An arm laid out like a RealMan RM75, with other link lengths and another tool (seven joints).
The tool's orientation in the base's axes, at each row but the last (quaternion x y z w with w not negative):
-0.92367 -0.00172 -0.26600 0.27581
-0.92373 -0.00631 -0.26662 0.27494
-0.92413 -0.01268 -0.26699 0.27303
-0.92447 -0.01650 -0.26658 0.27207
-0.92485 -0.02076 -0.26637 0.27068
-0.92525 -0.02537 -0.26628 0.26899
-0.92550 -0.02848 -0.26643 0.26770
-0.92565 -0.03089 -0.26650 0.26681
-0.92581 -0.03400 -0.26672 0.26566
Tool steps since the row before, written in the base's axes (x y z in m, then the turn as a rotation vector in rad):
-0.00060 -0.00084 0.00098 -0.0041 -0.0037 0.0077
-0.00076 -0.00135 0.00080 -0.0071 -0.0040 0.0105
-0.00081 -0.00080 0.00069 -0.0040 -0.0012 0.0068
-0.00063 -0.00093 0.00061 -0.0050 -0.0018 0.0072
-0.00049 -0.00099 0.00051 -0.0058 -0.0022 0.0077
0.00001 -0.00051 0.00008 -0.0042 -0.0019 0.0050
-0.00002 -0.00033 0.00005 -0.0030 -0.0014 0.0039
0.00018 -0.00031 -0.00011 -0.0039 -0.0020 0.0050
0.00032 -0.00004 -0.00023 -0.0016 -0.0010 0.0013
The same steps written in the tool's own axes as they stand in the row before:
0.00009 0.00012 -0.00142 0.0008 -0.0014 -0.0093
-0.00007 0.00062 -0.00163 -0.0003 -0.0030 -0.0129
-0.00025 0.00020 -0.00129 0.0001 -0.0030 -0.0074
-0.00013 0.00038 -0.00121 -0.0005 -0.0029 -0.0085
-0.00006 0.00050 -0.00111 -0.0009 -0.0030 -0.0094
0.00010 0.00040 -0.00031 -0.0009 -0.0016 -0.0066
0.00004 0.00025 -0.00021 -0.0005 -0.0013 -0.0049
0.00012 0.00035 0.00001 -0.0006 -0.0015 -0.0065
0.00016 0.00021 0.00030 -0.0006 -0.0001 -0.0022

